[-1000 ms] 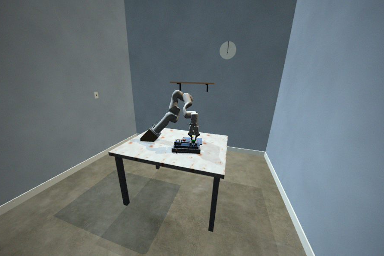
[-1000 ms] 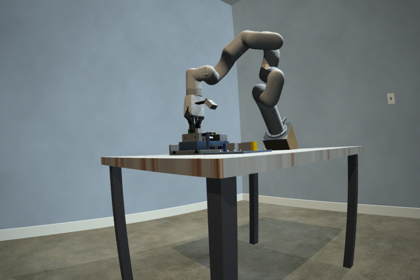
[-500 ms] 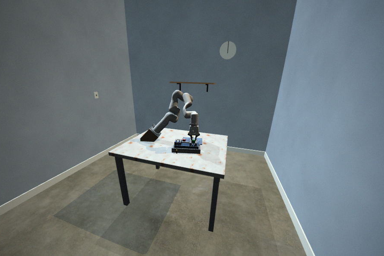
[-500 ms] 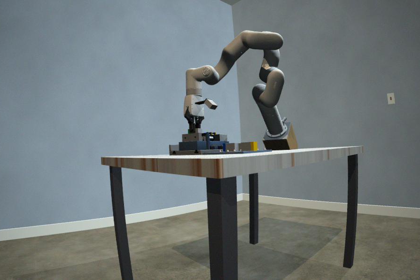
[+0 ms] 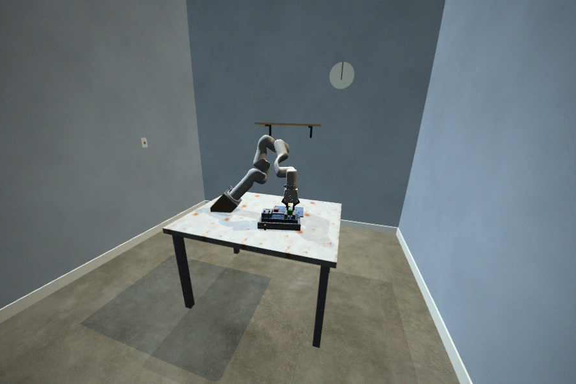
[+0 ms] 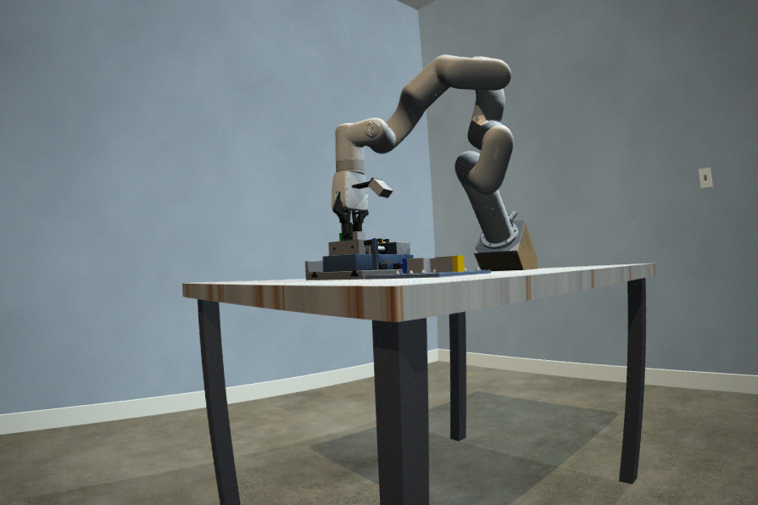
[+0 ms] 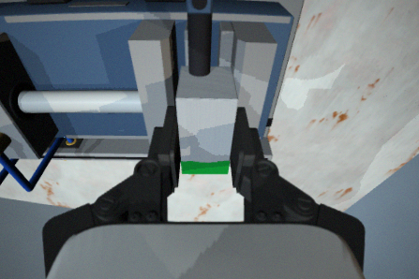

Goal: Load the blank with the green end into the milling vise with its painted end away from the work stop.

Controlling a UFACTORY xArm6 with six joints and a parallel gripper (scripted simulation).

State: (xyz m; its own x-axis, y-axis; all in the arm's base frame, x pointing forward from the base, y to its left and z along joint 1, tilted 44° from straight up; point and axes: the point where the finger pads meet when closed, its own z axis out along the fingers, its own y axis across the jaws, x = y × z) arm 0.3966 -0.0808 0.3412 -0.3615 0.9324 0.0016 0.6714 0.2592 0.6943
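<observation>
Now: hand 2 cm above the green-ended blank. The rest, counted from my hand: moving jaw (3 cm behind, 1 cm to the right, 4 cm below); work stop rod (3 cm behind, 4 cm to the left, 3 cm below); fixed jaw (2 cm ahead, 1 cm to the left, 4 cm below).
</observation>
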